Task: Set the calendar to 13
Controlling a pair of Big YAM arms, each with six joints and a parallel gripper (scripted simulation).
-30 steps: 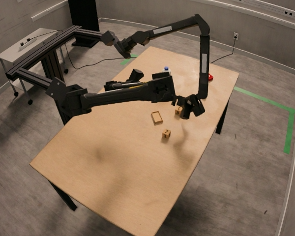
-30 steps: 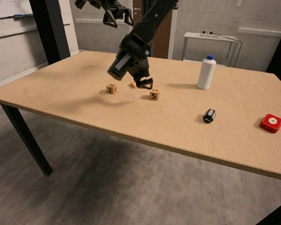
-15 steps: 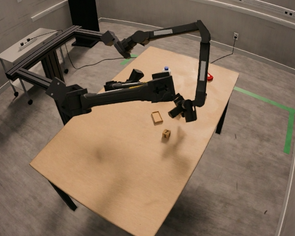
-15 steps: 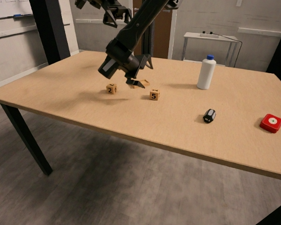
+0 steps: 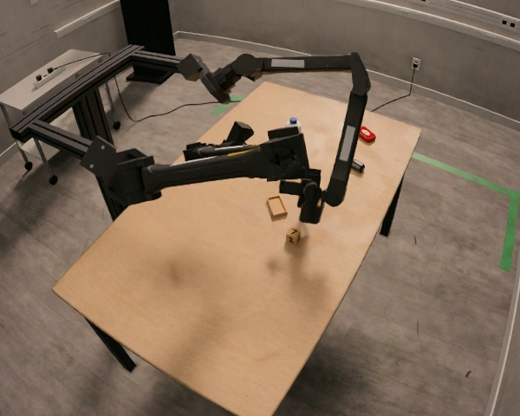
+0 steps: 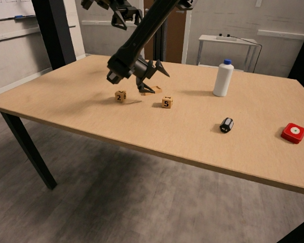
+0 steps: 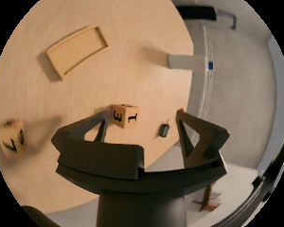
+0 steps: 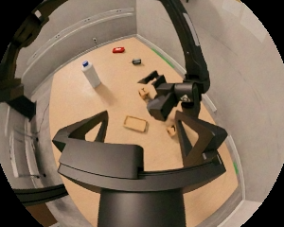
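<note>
Right now my left hand is 18 cm to the left of the wooden cube, 7 cm above it and 2 cm short of it. From my left hand the other things lie so: wooden digit cube 7 cm below, 4 cm to the left, 2 cm ahead; then black object 27 cm to the left, 13 cm ahead, 7 cm below; then wooden tray 9 cm behind, 8 cm below, 6 cm to the right.
</note>
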